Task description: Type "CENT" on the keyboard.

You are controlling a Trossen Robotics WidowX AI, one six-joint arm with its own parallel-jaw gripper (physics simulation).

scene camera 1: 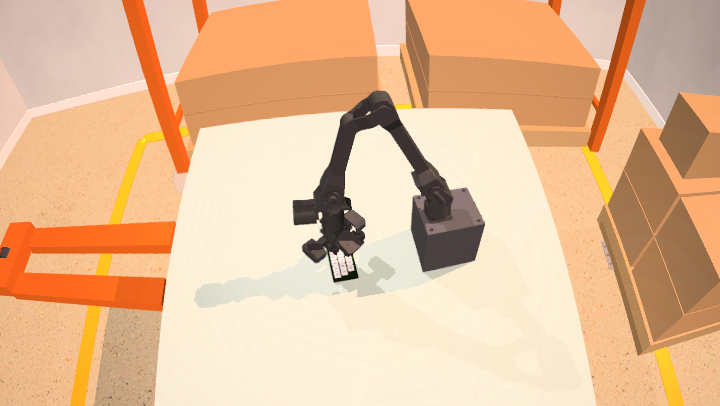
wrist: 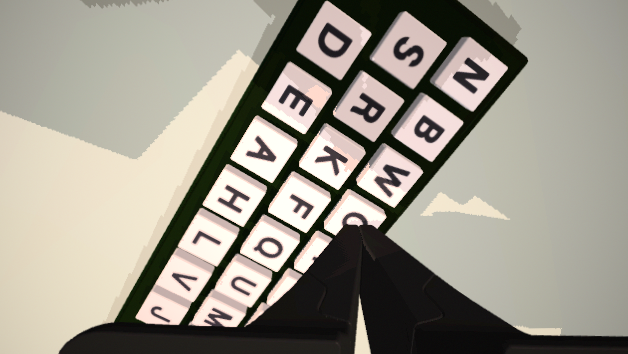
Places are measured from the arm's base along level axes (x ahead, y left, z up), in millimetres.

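Pixels of known places: gripper, fingertip midpoint: (scene camera 1: 335, 253) (wrist: 357, 238); arm's base, origin of the base link: (scene camera 1: 438, 213).
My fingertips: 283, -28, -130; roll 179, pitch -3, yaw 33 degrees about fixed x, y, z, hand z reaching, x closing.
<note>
For each thing: its top centre in the pictures, then the offset to it from my fingertips, as dx, dy, dz. Level surfaces: height alone.
- keyboard, middle of its top: (wrist: 262, 257) (scene camera 1: 338, 247) -16, -35, -21
- C key, middle of its top: (wrist: 355, 222) +5, -4, -21
- E key, middle of its top: (wrist: 296, 99) -36, +21, -21
- N key, middle of its top: (wrist: 471, 75) +5, +57, -21
- pale table, its level: dz -38
The keyboard (scene camera 1: 345, 277) (wrist: 377, 9) is a dark green board with white lettered keys, lying flat on the table; in the wrist view it runs diagonally. My gripper (scene camera 1: 334, 251) (wrist: 357, 238) is shut and empty, pointing down over it. In the wrist view its fingertips cover the lower edge of the C key (wrist: 352, 206); I cannot tell whether they touch it. The E key (wrist: 297, 97) is at the upper left, and the N key (wrist: 469, 75) is at the upper right corner. The key just below C is mostly hidden behind the left finger, its letter unreadable.
The arm's dark base box (scene camera 1: 450, 242) stands on the pale table (scene camera 1: 242, 353), right of the keyboard. Large cardboard boxes (scene camera 1: 282, 35) stand behind the table, and more boxes (scene camera 1: 670, 242) are at the right. Orange forks (scene camera 1: 100, 237) reach the table's left edge.
</note>
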